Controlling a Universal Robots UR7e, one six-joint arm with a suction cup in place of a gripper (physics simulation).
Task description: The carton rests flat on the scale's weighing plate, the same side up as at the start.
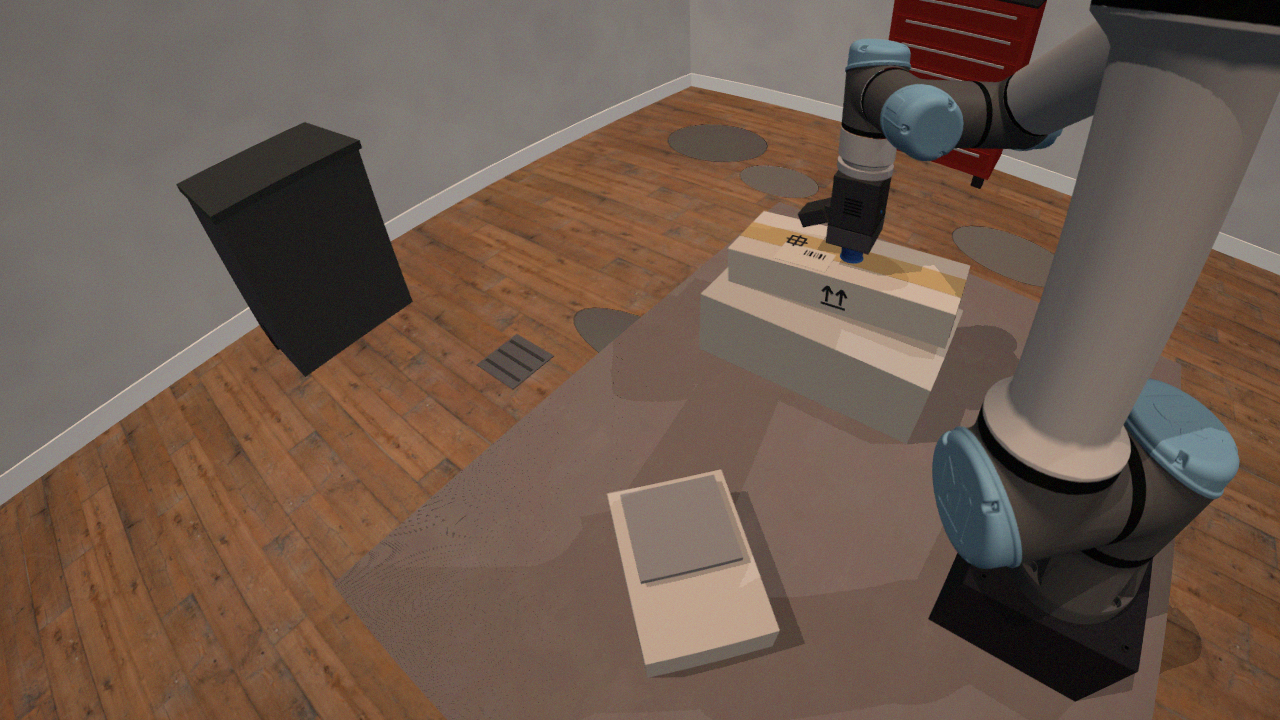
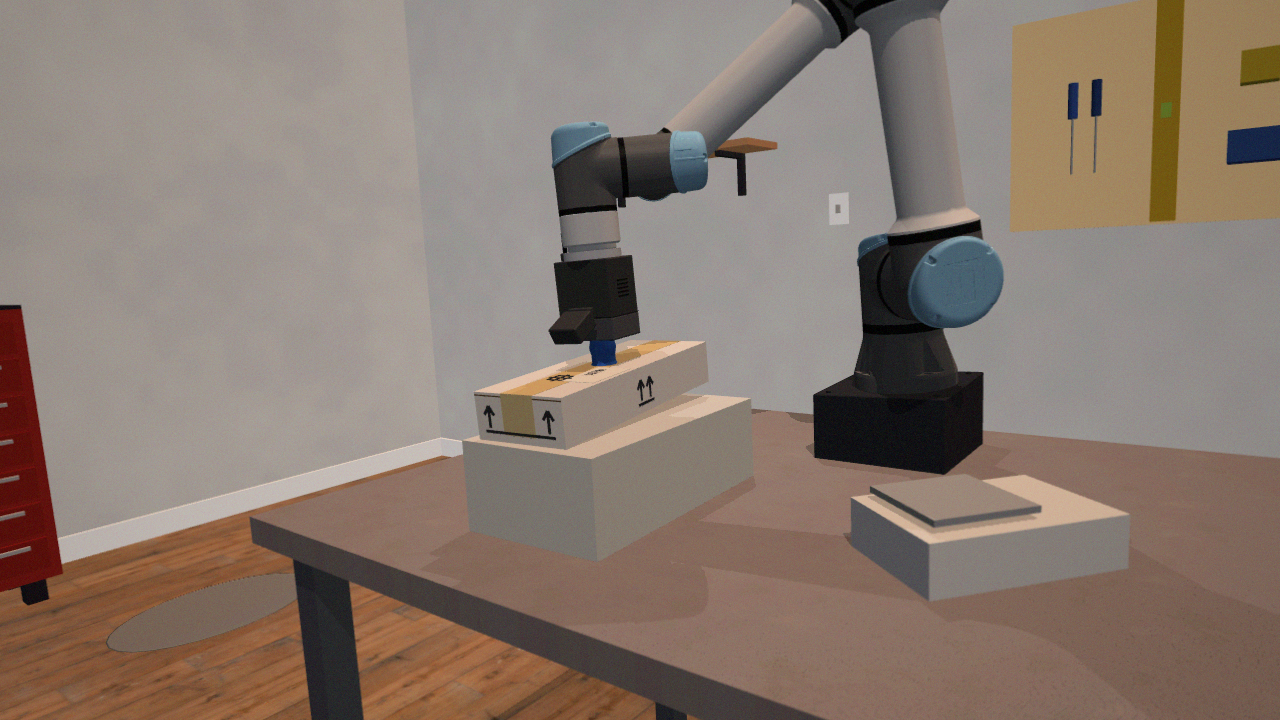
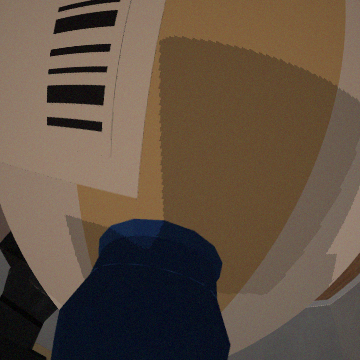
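The carton is a long, low, pale box with tan tape, a barcode label and up arrows on its sides. It is slightly tilted over the pale block. Its end toward the arm's base is raised off the block, and its opposite end is low at the block's top. My gripper, a blue suction cup, is pressed on the carton's taped top and holds it. The scale has a bare grey weighing plate.
The block and scale stand apart on the brown table. The arm's black base stands beside them. A dark cabinet and a red drawer cabinet stand on the floor beyond the table.
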